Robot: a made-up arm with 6 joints. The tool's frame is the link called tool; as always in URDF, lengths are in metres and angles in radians.
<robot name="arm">
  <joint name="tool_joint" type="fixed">
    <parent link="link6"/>
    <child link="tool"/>
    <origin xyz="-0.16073 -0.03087 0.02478" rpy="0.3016 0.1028 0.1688"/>
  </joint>
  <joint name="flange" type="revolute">
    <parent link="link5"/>
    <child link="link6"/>
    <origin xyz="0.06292 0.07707 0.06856" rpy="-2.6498 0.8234 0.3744"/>
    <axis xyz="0 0 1"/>
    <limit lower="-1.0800" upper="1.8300"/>
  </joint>
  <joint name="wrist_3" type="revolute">
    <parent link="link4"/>
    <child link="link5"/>
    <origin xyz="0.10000 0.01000 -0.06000" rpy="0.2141 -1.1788 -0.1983"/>
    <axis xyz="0 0 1"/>
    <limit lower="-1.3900" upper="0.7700"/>
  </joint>
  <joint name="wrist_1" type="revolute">
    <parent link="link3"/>
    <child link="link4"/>
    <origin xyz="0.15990 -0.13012 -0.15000" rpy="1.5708 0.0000 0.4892"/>
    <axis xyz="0 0 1"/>
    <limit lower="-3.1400" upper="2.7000"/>
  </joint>
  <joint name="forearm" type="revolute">
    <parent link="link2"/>
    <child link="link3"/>
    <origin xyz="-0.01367 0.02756 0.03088" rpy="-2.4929 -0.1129 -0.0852"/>
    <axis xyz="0 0 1"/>
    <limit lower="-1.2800" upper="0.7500"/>
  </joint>
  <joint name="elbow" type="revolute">
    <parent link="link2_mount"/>
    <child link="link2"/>
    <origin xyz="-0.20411 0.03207 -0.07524" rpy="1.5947 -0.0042 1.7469"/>
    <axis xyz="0 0 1"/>
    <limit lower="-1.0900" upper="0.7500"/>
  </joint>
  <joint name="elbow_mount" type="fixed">
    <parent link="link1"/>
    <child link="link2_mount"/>
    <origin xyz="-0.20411 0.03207 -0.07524"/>
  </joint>
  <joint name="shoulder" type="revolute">
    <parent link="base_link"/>
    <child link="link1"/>
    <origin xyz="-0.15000 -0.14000 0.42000" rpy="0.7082 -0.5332 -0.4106"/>
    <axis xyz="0 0 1"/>
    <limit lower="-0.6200" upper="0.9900"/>
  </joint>
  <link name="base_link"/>
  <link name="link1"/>
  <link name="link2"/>
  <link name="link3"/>
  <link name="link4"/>
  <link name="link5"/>
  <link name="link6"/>
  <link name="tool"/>
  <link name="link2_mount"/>
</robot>
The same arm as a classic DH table. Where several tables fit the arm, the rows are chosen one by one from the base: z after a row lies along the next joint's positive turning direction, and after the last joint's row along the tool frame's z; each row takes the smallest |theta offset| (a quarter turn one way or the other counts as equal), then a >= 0, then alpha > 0; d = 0 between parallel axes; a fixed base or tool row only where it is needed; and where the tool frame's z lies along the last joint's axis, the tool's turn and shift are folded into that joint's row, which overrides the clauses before.
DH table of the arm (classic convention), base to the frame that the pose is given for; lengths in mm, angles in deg. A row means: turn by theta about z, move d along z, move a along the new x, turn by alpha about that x. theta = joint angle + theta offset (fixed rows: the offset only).
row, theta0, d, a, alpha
base (fixed), -54.21, 244, 25.9, 49.15
shoulder, -37.69, 109.3, -134.7, -91.37
elbow, -13.1, -329.2, 19.7, 142.36
forearm, 17.4, -111.3, -80, -90
wrist_1, -88.12, 170.3, 6.7, -68.08
wrist_3, -19.71, -70.5, 90.5, -126.81
flange, -85.69, 119, 156.5, -18.23
tool (fixed), 160.84, -153.5, 0, 0
Joint limits (deg, base to tool): -35.52..56.72 -62.45..42.97 -73.34..42.97 -179.91..154.7 -79.64..44.12 -61.88..104.85

